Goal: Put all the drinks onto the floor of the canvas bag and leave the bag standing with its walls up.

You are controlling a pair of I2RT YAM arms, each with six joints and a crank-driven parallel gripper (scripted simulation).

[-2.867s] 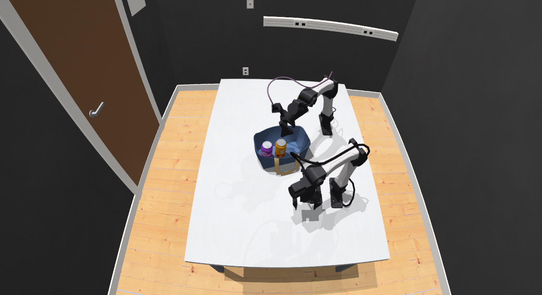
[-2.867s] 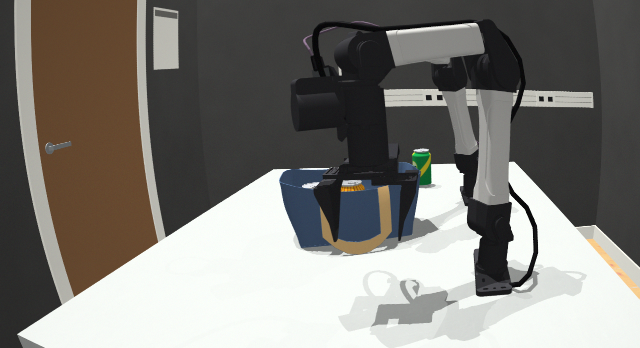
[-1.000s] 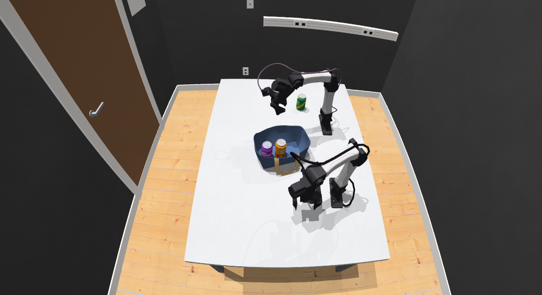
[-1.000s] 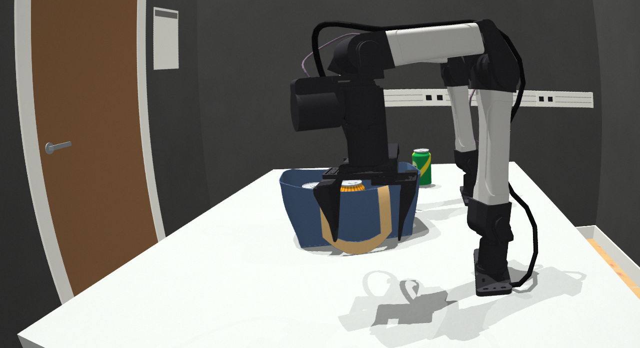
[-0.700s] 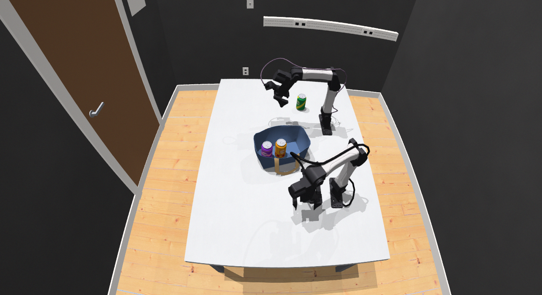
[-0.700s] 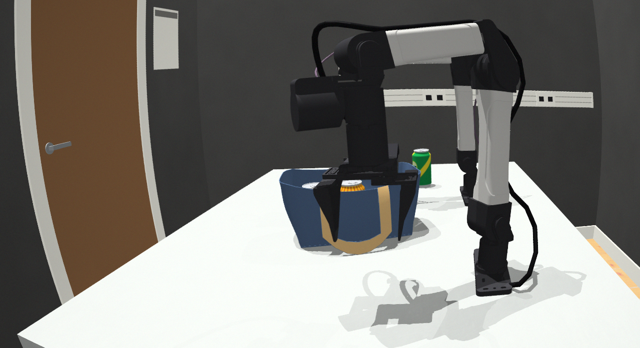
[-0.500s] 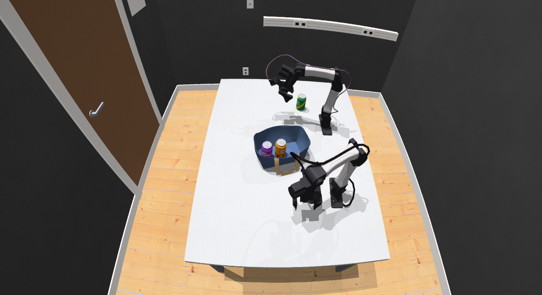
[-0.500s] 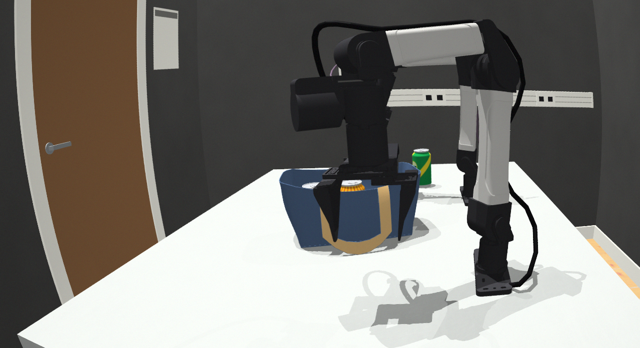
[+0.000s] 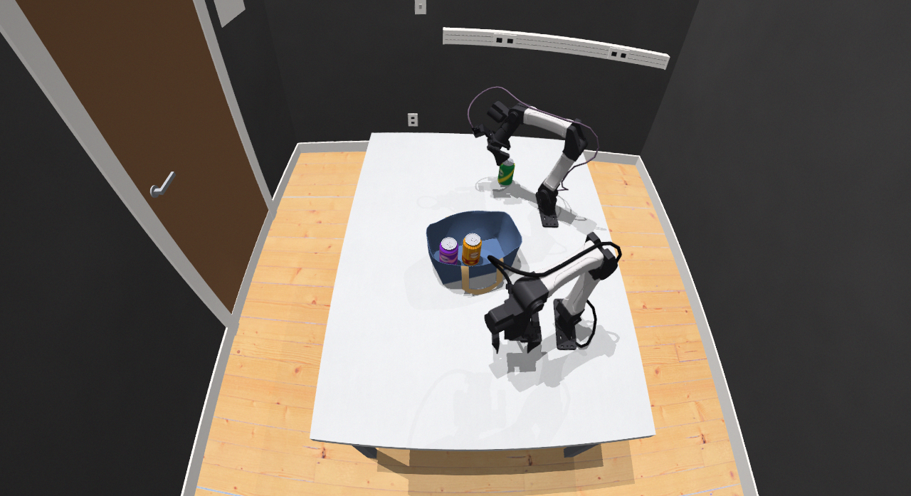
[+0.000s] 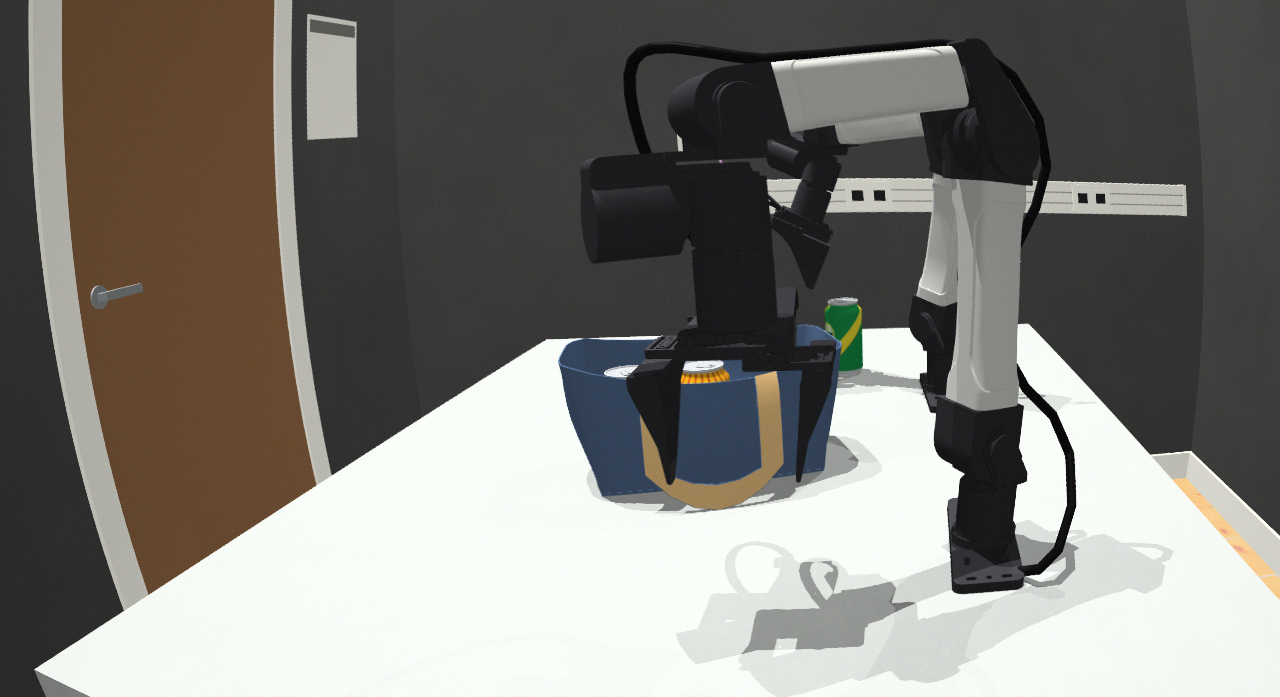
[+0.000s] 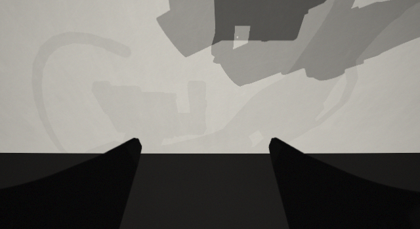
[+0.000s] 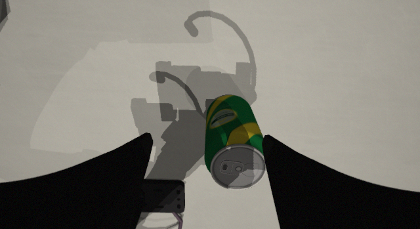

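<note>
Right now my right hand is 5 cm past the green can, 3 cm to the left of it and 10 cm above it. The rest, counted from my right hand: purple can: 19 cm ahead, 43 cm to the left, 10 cm below; orange can: 10 cm ahead, 41 cm to the left, 10 cm below.
</note>
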